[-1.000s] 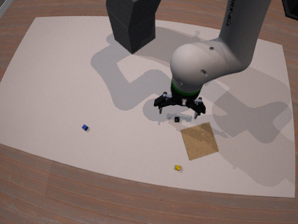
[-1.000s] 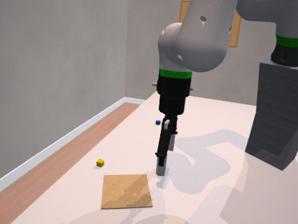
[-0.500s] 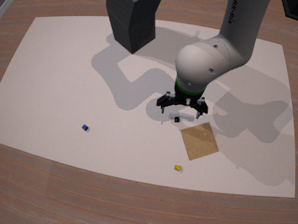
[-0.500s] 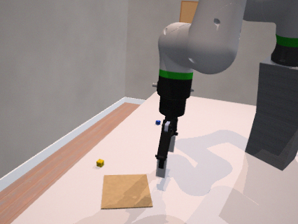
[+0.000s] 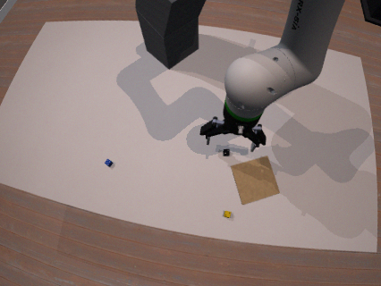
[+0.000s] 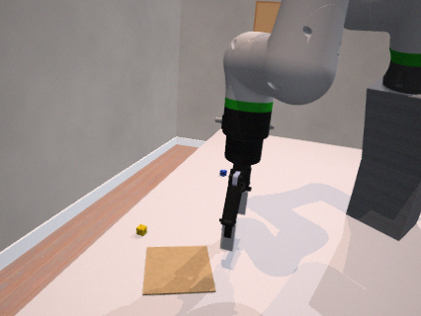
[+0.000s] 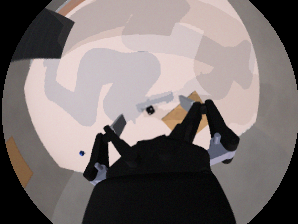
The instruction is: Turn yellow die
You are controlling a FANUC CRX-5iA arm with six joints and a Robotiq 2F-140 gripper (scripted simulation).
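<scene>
Now: hand 2 cm short of the black die, 1 cm to the left of it and 5 cm above it. Also, from my hand: blue die: 15 cm ahead, 40 cm to the right, 5 cm below; then brown mat: 8 cm ahead, 11 cm to the left, 6 cm below; then yellow die: 22 cm ahead, 4 cm to the left, 5 cm below.
</scene>
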